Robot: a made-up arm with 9 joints. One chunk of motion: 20 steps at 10 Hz.
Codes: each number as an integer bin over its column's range. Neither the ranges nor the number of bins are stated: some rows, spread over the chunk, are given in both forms.
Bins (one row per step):
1: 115 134 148 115 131 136 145 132 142
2: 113 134 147 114 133 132 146 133 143
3: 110 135 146 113 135 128 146 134 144
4: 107 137 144 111 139 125 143 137 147
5: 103 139 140 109 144 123 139 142 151
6: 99 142 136 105 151 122 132 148 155
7: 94 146 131 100 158 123 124 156 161
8: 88 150 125 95 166 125 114 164 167
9: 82 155 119 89 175 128 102 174 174
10: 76 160 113 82 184 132 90 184 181
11: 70 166 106 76 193 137 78 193 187
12: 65 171 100 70 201 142 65 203 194
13: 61 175 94 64 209 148 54 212 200
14: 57 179 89 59 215 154 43 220 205
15: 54 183 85 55 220 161 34 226 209
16: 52 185 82 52 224 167 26 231 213
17: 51 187 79 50 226 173 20 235 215
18: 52 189 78 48 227 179 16 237 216
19: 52 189 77 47 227 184 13 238 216
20: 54 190 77 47 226 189 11 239 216
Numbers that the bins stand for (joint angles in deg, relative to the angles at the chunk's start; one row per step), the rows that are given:
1: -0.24 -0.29 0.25 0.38 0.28 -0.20 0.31 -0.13 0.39
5: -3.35 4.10 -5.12 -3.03 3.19 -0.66 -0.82 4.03 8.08
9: -8.79 18.16 -19.20 -14.40 10.12 -0.49 -7.79 17.33 27.75
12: -13.19 32.21 -31.94 -25.21 15.93 0.01 -14.76 29.39 44.85
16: -16.56 44.51 -44.02 -35.45 21.08 0.89 -22.11 41.03 61.10
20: -16.04 48.90 -47.37 -38.30 21.52 1.67 -24.94 44.36 63.66
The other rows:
2: -0.76 -0.29 -0.42 -0.18 0.73 -0.35 0.50 0.29 1.24
3: -1.54 0.58 -1.09 -0.75 1.17 -0.49 0.50 0.70 2.10
4: -2.31 2.34 -2.43 -1.89 2.07 -0.59 -0.07 1.95 4.66
6: -4.39 6.73 -7.80 -5.30 4.75 -0.70 -2.14 6.52 11.50
7: -5.68 10.25 -11.15 -8.15 6.32 -0.66 -3.65 9.85 16.63
8: -7.24 13.76 -15.18 -10.99 8.11 -0.59 -5.53 13.18 21.76
10: -10.34 22.55 -23.22 -18.39 12.13 -0.35 -10.05 21.49 33.74
11: -11.90 27.82 -27.92 -21.80 14.14 -0.17 -12.32 25.23 38.87
13: -14.23 35.73 -35.97 -28.63 17.72 0.22 -16.84 33.13 49.98
14: -15.27 39.24 -39.32 -31.47 19.06 0.43 -18.91 36.46 54.26
15: -16.04 42.75 -42.00 -33.74 20.18 0.68 -20.60 38.95 57.68
17: -16.82 46.27 -46.03 -36.59 21.52 1.11 -23.24 42.69 62.81
18: -16.56 48.03 -46.70 -37.73 21.75 1.32 -24.00 43.53 63.66
19: -16.56 48.03 -47.37 -38.30 21.75 1.50 -24.56 43.94 63.66

